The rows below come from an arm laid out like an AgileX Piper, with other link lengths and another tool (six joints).
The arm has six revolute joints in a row. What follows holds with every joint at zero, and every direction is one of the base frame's.
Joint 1 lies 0.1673 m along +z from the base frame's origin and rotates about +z.
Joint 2 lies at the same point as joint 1 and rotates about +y.
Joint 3 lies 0.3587 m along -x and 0.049 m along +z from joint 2 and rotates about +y.
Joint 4 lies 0.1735 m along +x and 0.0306 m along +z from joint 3 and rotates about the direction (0.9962, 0, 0.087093).
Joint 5 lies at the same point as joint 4 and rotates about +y.
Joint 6 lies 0.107 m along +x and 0.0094 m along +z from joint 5 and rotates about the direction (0.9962, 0, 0.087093).
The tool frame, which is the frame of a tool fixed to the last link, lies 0.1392 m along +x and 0.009 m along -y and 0.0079 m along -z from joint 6; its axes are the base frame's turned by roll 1.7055, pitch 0.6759 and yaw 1.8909 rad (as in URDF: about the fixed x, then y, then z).
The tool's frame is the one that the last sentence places.
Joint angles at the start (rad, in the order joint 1, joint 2, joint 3, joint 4, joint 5, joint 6):
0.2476, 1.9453, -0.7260, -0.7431, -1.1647, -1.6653
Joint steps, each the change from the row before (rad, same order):
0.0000, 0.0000, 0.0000, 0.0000, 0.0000, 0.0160
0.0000, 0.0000, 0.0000, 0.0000, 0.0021, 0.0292
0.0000, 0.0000, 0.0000, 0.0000, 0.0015, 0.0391
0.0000, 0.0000, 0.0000, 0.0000, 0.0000, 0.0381
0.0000, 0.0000, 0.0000, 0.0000, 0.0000, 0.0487
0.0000, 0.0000, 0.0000, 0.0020, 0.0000, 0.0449
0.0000, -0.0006, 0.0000, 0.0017, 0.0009, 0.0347
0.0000, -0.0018, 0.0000, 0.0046, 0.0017, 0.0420
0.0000, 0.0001, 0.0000, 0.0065, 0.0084, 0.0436
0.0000, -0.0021, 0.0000, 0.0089, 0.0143, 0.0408
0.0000, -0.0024, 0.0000, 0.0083, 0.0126, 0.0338
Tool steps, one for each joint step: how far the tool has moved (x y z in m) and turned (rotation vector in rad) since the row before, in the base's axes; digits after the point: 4 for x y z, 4 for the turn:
0.0002, -0.0002, -0.0002, 0.0097, 0.0127, -0.0011
0.0004, -0.0004, -0.0009, 0.0160, 0.0244, -0.0027
0.0005, -0.0005, -0.0010, 0.0225, 0.0319, -0.0033
0.0004, -0.0004, -0.0006, 0.0230, 0.0302, -0.0028
0.0005, -0.0004, -0.0008, 0.0295, 0.0386, -0.0036
0.0007, -0.0007, -0.0007, 0.0280, 0.0358, -0.0051
0.0005, -0.0006, -0.0005, 0.0212, 0.0276, -0.0043
0.0009, -0.0012, -0.0001, 0.0266, 0.0329, -0.0077
0.0018, -0.0017, -0.0025, 0.0230, 0.0398, -0.0116
0.0020, -0.0025, -0.0027, 0.0187, 0.0390, -0.0155
0.0017, -0.0023, -0.0020, 0.0158, 0.0320, -0.0142

